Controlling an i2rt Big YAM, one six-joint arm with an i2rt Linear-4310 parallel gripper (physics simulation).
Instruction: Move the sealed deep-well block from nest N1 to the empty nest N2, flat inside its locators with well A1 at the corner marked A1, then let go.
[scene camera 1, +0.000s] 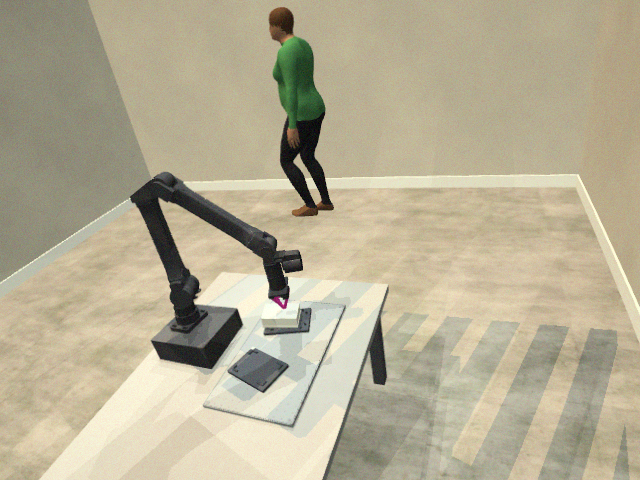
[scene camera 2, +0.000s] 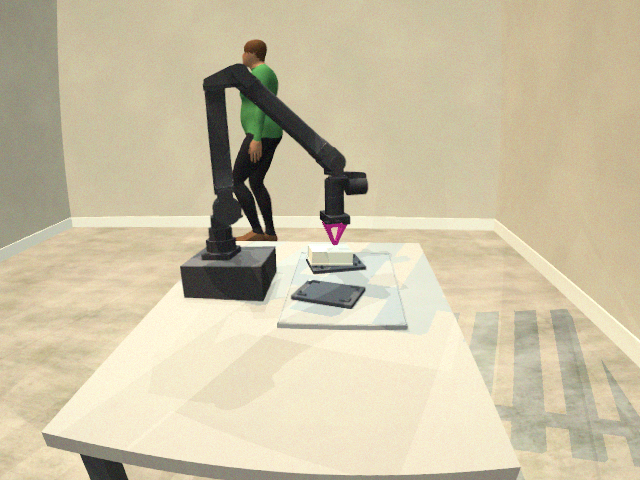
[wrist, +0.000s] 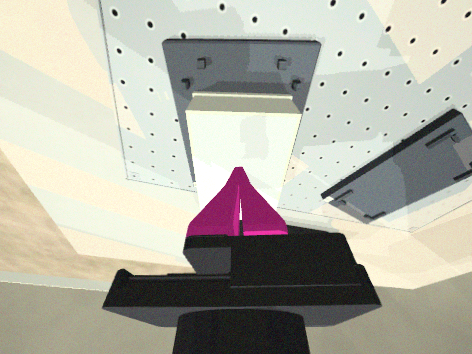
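Seen in the pictures: gripper, fingertip midpoint: (scene camera 1: 284, 308) (scene camera 2: 335, 245) (wrist: 239, 172); arm's base, link origin: (scene camera 1: 189, 322) (scene camera 2: 221, 255).
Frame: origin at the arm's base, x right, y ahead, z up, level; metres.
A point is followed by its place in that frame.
The sealed deep-well block (scene camera 1: 279, 316) {y 0.308, x -0.116, z -0.015 m} (scene camera 2: 330, 256) {y 0.302, x -0.103, z -0.028 m} (wrist: 245, 135) {y 0.340, x -0.156, z -0.018 m}, a pale box, is on the dark nest N1 (scene camera 1: 306, 321) {y 0.384, x -0.159, z -0.062 m} (scene camera 2: 359, 266) {y 0.389, x -0.115, z -0.062 m} (wrist: 240, 50) {y 0.384, x -0.176, z -0.061 m}. It lies toward one end of the nest; in the wrist view, locators show beyond its end face, with bare plate between. Whether it lies fully flat is unclear. My magenta-fingered gripper (scene camera 1: 283, 306) {y 0.312, x -0.151, z -0.007 m} (scene camera 2: 334, 243) {y 0.312, x -0.151, z -0.007 m} (wrist: 239, 172) {y 0.312, x -0.151, z -0.007 m} is shut and empty, fingertips together above the block's top; contact cannot be told. The dark nest N2 (scene camera 1: 257, 368) {y 0.319, x 0.085, z -0.061 m} (scene camera 2: 328, 292) {y 0.316, x 0.088, z -0.062 m} (wrist: 400, 170) {y 0.335, x 0.055, z -0.061 m} is empty, with corner locators. The A1 marks are not readable.
Both nests are on a pale perforated board (scene camera 1: 289, 413) {y 0.490, x 0.203, z -0.073 m} (scene camera 2: 382, 315) {y 0.455, x 0.188, z -0.073 m} (wrist: 200, 20) {y 0.390, x -0.210, z -0.073 m} on the table (scene camera 1: 170, 439) {y 0.184, x 0.375, z -0.086 m} (scene camera 2: 258, 403) {y 0.240, x 0.537, z -0.086 m}. The arm's dark base box (scene camera 1: 199, 338) {y 0.101, x 0.072, z 0.009 m} (scene camera 2: 227, 276) {y 0.054, x 0.115, z -0.018 m} stands left of the board. A person in green (scene camera 1: 297, 77) (scene camera 2: 263, 108) stands on the floor behind the table.
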